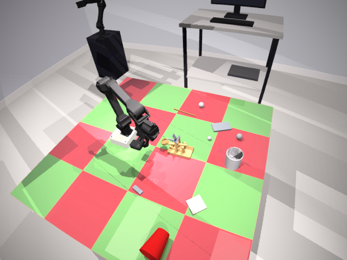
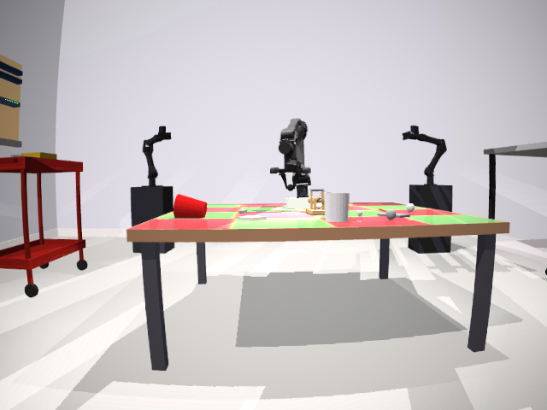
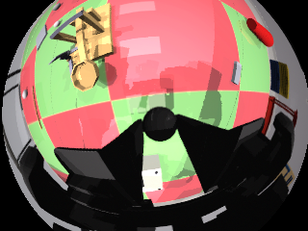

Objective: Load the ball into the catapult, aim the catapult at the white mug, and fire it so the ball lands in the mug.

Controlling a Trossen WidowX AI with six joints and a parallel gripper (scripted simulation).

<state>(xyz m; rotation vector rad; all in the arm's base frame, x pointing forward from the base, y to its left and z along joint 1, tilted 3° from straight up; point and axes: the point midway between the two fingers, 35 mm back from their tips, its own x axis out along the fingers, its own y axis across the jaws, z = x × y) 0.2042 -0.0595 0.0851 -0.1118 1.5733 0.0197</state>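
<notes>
The wooden catapult is 11 cm ahead of my gripper tip, 13 cm to the left of it and 5 cm below it. The rest, counted from my gripper tip: small grey block (7 cm ahead, 21 cm to the right, 10 cm below); small white ball (27 cm ahead, 28 cm to the left, 9 cm below); dark ball (1 cm above).
</notes>
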